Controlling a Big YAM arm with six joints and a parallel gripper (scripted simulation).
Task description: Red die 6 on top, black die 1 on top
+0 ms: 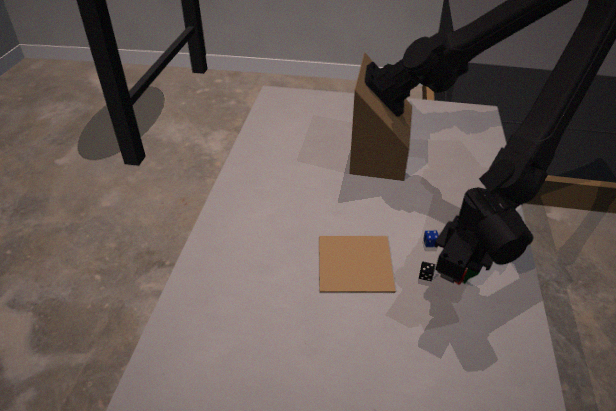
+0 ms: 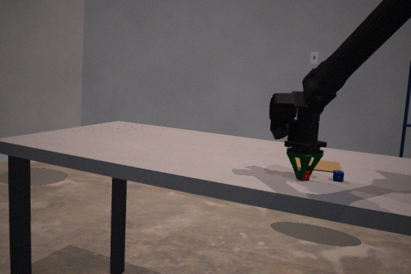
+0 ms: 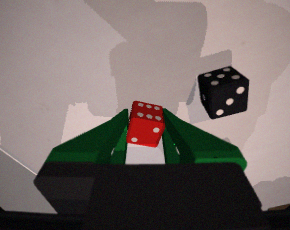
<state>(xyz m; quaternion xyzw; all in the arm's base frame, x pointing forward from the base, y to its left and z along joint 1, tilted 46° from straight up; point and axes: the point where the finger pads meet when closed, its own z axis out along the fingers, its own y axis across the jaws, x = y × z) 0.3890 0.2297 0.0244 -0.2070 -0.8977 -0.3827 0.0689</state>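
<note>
Now: hand 60 mm to the left of the black die. Also, from my hand: red die: right at my hand; tan mat: 10 mm behind, 200 mm to the right, 10 mm below; blue die: 90 mm behind, 50 mm to the right.
</note>
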